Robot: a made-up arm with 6 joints. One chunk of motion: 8 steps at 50 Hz.
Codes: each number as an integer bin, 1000 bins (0 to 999) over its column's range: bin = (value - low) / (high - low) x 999, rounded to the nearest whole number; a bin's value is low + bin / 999 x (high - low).
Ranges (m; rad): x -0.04..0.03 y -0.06..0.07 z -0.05..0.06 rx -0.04..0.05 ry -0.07..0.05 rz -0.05..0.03
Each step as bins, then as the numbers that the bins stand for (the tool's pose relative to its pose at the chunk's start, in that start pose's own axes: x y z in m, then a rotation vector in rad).
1 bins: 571 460 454 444 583 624
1 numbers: 0.0000 -0.0001 0.0000 0.0000 0.0000 0.0000
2 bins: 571 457 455 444 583 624
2 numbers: 0.0000 -0.0005 0.0001 0.0000 0.0000 0.0000
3 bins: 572 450 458 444 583 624
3 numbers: 0.0001 -0.0014 0.0004 0.0000 0.0000 0.0000
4 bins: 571 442 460 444 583 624
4 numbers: 0.0000 -0.0025 0.0007 0.0000 0.0000 0.0000
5 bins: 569 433 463 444 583 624
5 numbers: -0.0001 -0.0037 0.0010 0.0000 0.0000 0.0000
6 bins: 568 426 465 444 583 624
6 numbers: -0.0002 -0.0046 0.0012 0.0000 0.0000 0.0000
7 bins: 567 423 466 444 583 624
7 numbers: -0.0003 -0.0050 0.0013 0.0000 0.0000 0.0000
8 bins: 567 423 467 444 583 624
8 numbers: -0.0003 -0.0050 0.0014 0.0000 0.0000 0.0000
